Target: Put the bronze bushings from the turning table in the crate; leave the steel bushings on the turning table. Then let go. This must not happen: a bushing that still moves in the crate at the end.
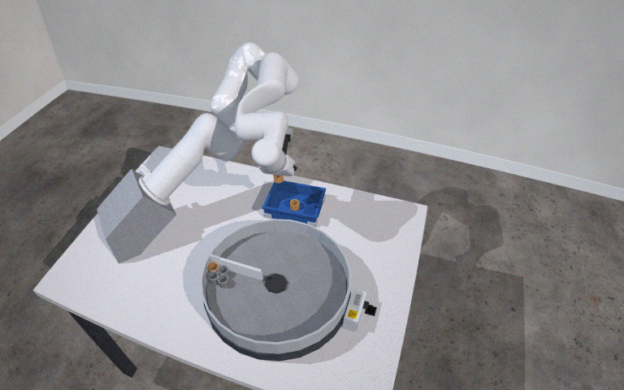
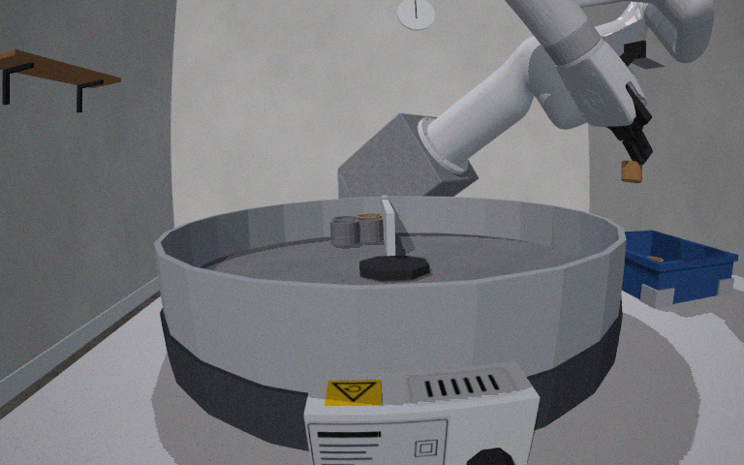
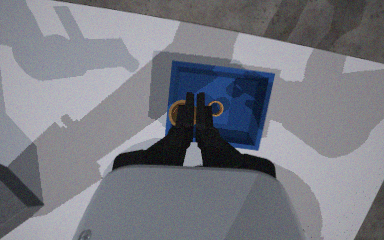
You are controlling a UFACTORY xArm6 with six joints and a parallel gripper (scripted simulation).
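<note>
The blue crate is 15 cm below my hand, 4 cm ahead of it and 2 cm to the left of it. From my hand the other things lie so: turning table (31 cm to the right, 18 cm ahead, 12 cm below).
</note>
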